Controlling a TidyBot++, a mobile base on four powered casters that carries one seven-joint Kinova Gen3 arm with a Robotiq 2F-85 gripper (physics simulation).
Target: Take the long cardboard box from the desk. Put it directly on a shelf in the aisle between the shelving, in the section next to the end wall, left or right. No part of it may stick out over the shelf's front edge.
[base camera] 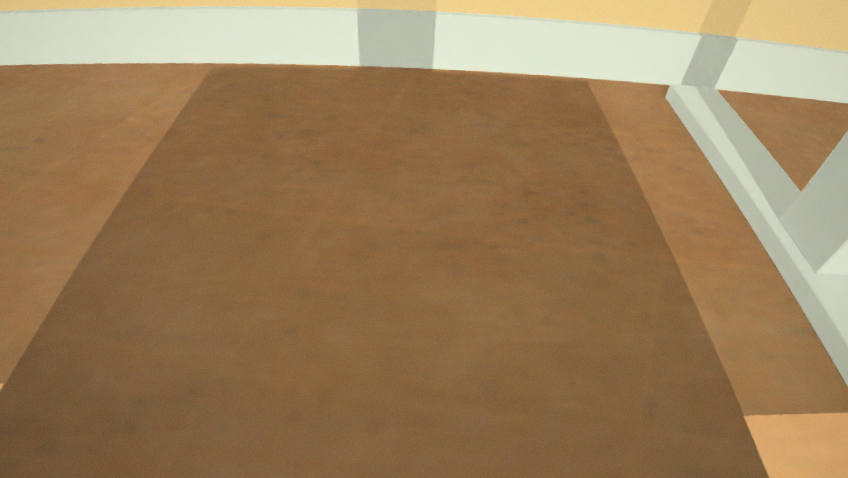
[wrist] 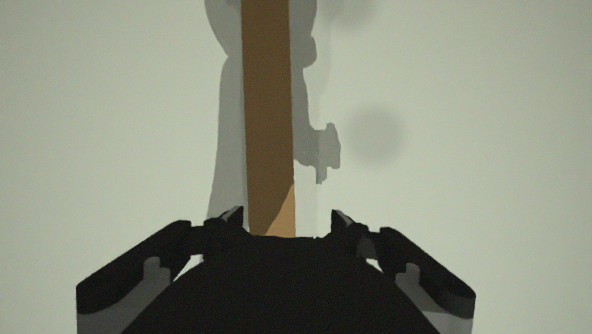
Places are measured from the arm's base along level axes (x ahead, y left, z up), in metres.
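Pixels of known places: gripper, fingertip midpoint: (wrist: pixel 287 217).
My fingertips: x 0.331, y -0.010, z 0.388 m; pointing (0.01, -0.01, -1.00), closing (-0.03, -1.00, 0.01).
Observation:
Behind a point stands the place of what it marks.
The long cardboard box (wrist: pixel 267 110) {z 0.373, x 0.439, y 0.014 m} lies on the pale desk top (wrist: pixel 475 150) {z 0.324, x 0.410, y -0.285 m} in the wrist view, a narrow brown strip that runs from the top edge down to the gripper. Its far end is out of view and its near end is hidden behind the gripper body. My gripper (wrist: pixel 287 217) {z 0.388, x 0.331, y -0.010 m} is open and above the desk. The box lies between the lines of the two fingers, closer to the left finger. The fingers do not visibly touch it. The gripper does not show in the base camera view. The shelves do not show in either view.
In the base camera view, brown floor (base camera: pixel 385 267) {z -0.397, x 0.395, y 0.021 m} lies ahead, with a broad shadow across it. A white skirting board (base camera: pixel 207 35) {z -0.349, x 0.818, y 0.331 m} and a yellow wall (base camera: pixel 534 8) {z -0.294, x 0.830, y -0.178 m} stand at the far side. A pale leg frame (base camera: pixel 748 190) stands on the right.

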